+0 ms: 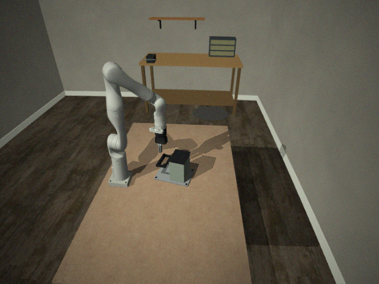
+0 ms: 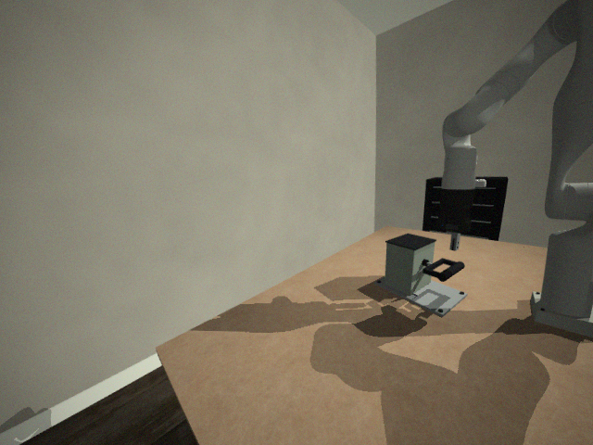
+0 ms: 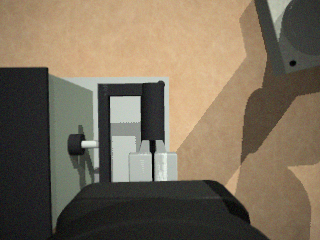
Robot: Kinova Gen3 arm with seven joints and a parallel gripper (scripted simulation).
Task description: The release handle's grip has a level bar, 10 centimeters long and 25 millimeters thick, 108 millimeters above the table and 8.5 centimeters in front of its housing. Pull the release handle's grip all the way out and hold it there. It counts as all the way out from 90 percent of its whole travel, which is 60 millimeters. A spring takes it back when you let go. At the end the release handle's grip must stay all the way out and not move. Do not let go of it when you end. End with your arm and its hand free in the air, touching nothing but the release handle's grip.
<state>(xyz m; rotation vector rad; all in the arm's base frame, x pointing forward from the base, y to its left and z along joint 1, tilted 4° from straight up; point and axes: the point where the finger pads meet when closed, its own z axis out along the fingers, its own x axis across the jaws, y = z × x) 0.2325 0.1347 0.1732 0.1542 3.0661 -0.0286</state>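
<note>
My gripper is now 190 mm above the baseplate, 90 mm short of it and 10 mm to the left of it.
</note>
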